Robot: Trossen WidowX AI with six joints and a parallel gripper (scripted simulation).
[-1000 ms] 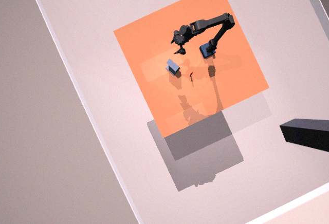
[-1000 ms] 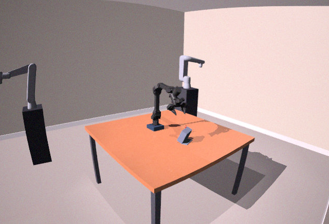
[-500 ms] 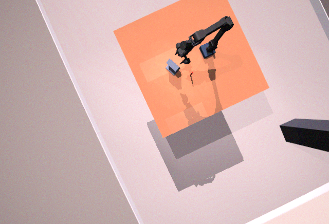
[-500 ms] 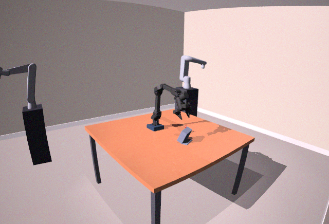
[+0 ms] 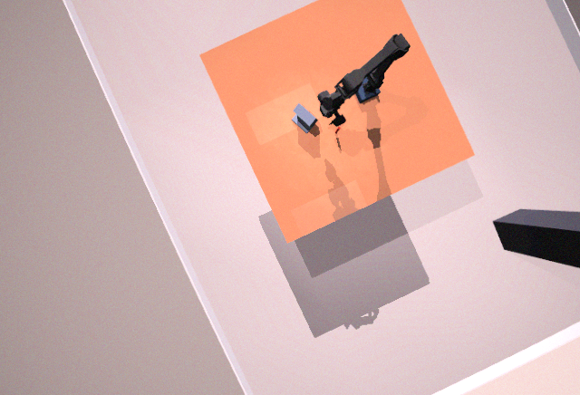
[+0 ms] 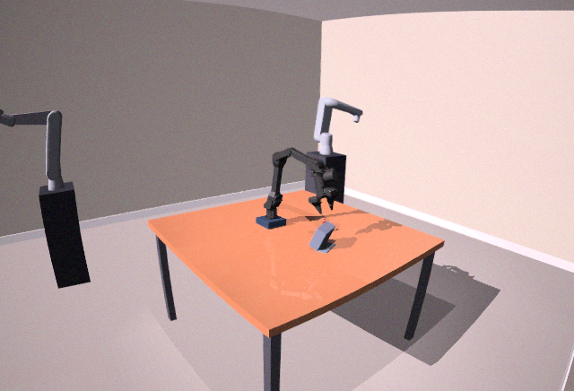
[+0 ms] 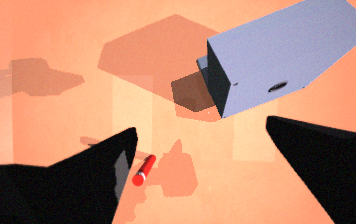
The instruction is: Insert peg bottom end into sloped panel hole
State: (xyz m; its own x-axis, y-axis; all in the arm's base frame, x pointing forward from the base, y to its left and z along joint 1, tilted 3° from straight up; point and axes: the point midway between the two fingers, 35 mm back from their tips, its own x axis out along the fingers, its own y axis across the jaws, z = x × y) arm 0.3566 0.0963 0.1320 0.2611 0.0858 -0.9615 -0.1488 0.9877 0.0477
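The red peg lies 10 cm below my gripper tip, 8 cm behind it and 6 cm to the left of it. The rest, counted from my gripper tip: sloped panel 9 cm below, 8 cm to the right, 7 cm ahead.
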